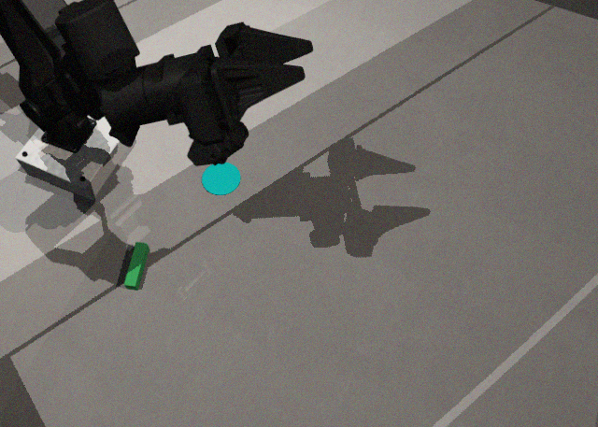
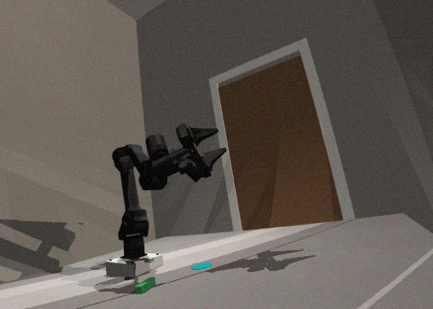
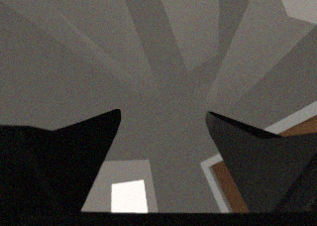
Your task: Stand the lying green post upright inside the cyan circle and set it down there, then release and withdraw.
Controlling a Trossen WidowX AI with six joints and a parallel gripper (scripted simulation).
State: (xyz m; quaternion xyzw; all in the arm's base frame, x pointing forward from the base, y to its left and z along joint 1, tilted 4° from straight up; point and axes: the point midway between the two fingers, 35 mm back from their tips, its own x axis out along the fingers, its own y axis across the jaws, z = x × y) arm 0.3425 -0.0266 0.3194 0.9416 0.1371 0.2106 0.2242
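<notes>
Right now my gripper tip is 20 cm past the green post, 15 cm to the left of it and 34 cm above it. The rest, counted from my gripper tip: cyan circle 15 cm behind, 3 cm to the left, 35 cm below.
</notes>
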